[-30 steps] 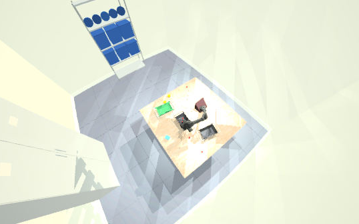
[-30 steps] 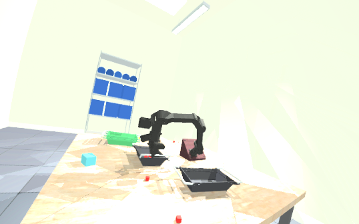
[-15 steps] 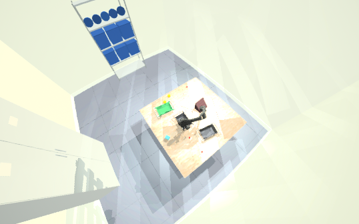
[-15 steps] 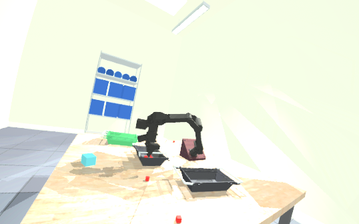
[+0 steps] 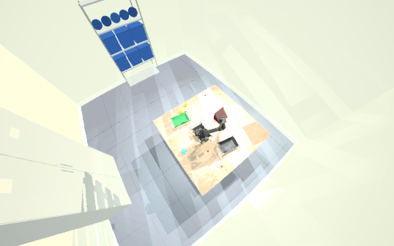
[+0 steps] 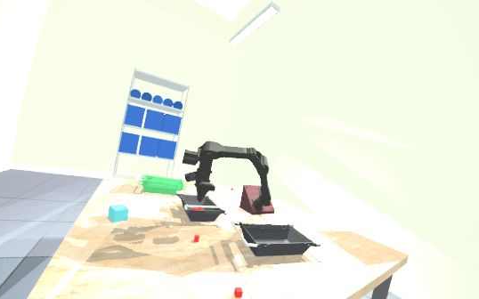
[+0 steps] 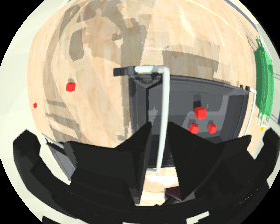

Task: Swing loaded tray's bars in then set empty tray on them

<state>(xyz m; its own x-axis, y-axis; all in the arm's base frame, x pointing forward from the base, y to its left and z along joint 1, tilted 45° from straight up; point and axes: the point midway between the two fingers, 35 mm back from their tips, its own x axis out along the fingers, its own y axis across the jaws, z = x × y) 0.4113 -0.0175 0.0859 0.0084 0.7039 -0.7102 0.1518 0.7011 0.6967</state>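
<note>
Now: the dark tray 19 cm behind my gripper tip, 30 cm to the left of it and 4 cm below it. The rest, counted from my gripper tip: cyan cube (31 cm ahead, 5 cm to the right, 7 cm below).
</note>
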